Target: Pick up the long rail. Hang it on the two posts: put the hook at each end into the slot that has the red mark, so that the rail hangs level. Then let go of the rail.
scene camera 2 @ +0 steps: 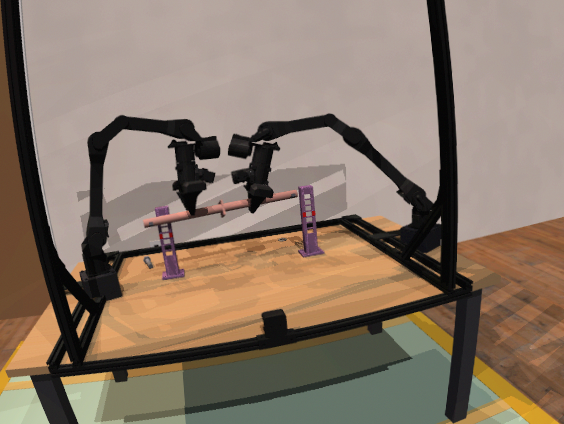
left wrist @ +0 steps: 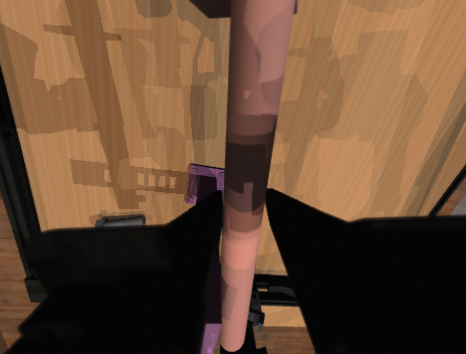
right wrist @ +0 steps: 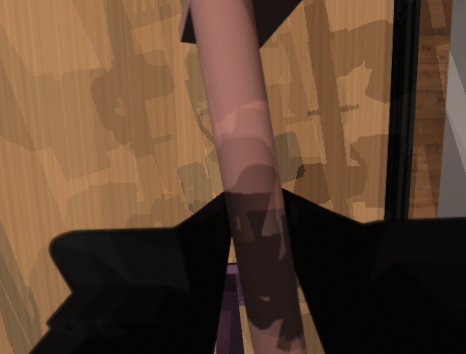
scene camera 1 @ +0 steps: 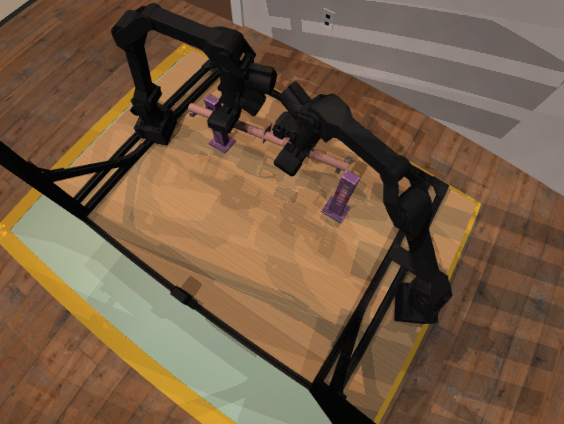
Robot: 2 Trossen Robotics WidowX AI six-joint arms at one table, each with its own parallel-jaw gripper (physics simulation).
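Where they show: left gripper, fingertip midpoint: point(scene camera 2: 191, 214) point(left wrist: 243, 196) point(scene camera 1: 234, 123); right gripper, fingertip midpoint: point(scene camera 2: 251, 211) point(right wrist: 252, 195) point(scene camera 1: 294, 151); left arm's base, link origin: point(scene camera 2: 97, 272) point(scene camera 1: 152, 118); right arm's base, link origin: point(scene camera 1: 420, 302).
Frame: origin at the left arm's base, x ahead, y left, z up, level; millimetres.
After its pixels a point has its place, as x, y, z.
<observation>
The long pink rail point(scene camera 1: 327, 159) @(580, -114, 126) point(scene camera 2: 235, 205) @(435, -86, 116) point(left wrist: 240, 260) @(271, -36, 123) point(right wrist: 232, 75) @(436, -76, 126) is in the air, held by both grippers. My left gripper point(scene camera 1: 223, 121) @(308, -45, 109) point(scene camera 2: 193, 212) @(308, -45, 109) point(left wrist: 243, 196) @(308, -45, 109) is shut on its left part. My right gripper point(scene camera 1: 289, 159) @(488, -82, 84) point(scene camera 2: 254, 210) @(488, -82, 84) point(right wrist: 252, 195) @(488, -82, 84) is shut on its right part. The left purple post point(scene camera 1: 220, 136) @(240, -16, -14) point(scene camera 2: 171, 257) @(232, -13, -12) stands behind the rail's left end, which crosses near its top in scene camera 2. The right purple post point(scene camera 1: 343, 192) @(641, -172, 68) point(scene camera 2: 311, 237) @(640, -174, -19) stands beside the rail's right end, near the post's top. Both ends show above the red marks. The hooks are not clear.
A small grey part point(scene camera 2: 148, 262) @(194, 138, -58) point(left wrist: 122, 221) @(205, 149, -60) lies on the table left of the left post. A small ring-like part point(scene camera 2: 282, 240) @(655, 16, -71) lies behind and left of the right post. A black frame point(scene camera 2: 190, 352) @(92, -459, -80) runs along the table's front, with a black box point(scene camera 2: 275, 324) @(262, -529, -40) on it.
</observation>
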